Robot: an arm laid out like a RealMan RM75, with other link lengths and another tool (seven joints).
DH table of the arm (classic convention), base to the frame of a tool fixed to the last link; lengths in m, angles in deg. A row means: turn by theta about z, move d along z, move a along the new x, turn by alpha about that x. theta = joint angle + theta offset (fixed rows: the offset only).
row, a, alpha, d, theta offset
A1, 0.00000, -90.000, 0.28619, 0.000
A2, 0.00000, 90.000, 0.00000, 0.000
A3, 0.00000, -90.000, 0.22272, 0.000
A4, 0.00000, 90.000, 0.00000, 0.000
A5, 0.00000, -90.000, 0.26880, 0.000
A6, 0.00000, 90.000, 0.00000, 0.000
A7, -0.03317, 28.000, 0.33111, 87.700
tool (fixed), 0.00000, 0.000, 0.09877, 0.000
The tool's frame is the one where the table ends.
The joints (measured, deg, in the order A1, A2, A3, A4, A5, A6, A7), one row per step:
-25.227 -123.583 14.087 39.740 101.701 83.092 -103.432
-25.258 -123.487 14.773 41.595 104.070 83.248 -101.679
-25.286 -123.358 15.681 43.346 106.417 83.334 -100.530
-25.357 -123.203 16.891 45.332 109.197 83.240 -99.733
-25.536 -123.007 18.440 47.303 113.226 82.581 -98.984
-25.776 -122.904 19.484 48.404 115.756 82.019 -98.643
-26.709 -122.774 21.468 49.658 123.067 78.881 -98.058
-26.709 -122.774 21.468 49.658 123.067 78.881 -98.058
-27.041 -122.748 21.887 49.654 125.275 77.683 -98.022
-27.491 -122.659 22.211 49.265 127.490 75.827 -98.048
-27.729 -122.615 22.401 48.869 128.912 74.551 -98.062
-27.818 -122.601 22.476 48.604 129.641 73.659 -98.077
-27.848 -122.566 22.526 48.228 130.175 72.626 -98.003
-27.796 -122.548 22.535 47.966 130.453 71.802 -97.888
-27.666 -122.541 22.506 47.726 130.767 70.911 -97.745
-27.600 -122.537 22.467 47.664 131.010 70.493 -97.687
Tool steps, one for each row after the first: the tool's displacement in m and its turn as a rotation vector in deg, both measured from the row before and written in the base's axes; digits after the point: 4 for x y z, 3 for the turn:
0.0017 -0.0020 -0.0071 -0.805 4.601 -1.390
0.0007 -0.0022 -0.0087 -1.184 4.125 -1.177
-0.0013 -0.0024 -0.0111 -1.636 4.475 -1.046
-0.0080 -0.0033 -0.0181 -2.522 5.561 -0.611
-0.0056 -0.0017 -0.0113 -1.608 3.387 -0.332
-0.0302 -0.0031 -0.0303 -3.940 8.340 1.065
0.0000 0.0000 0.0000 0.000 0.000 0.000
-0.0115 -0.0010 -0.0084 -1.058 2.252 0.660
-0.0148 0.0008 -0.0069 -0.726 2.318 1.075
-0.0105 -0.0001 -0.0048 -0.473 1.439 0.799
-0.0070 0.0003 -0.0018 -0.101 0.805 0.587
-0.0076 0.0007 -0.0009 0.092 0.742 0.645
-0.0062 0.0006 0.0002 0.215 0.540 0.515
-0.0075 0.0002 0.0007 0.268 0.615 0.622
-0.0041 -0.0001 0.0005 0.108 0.377 0.320

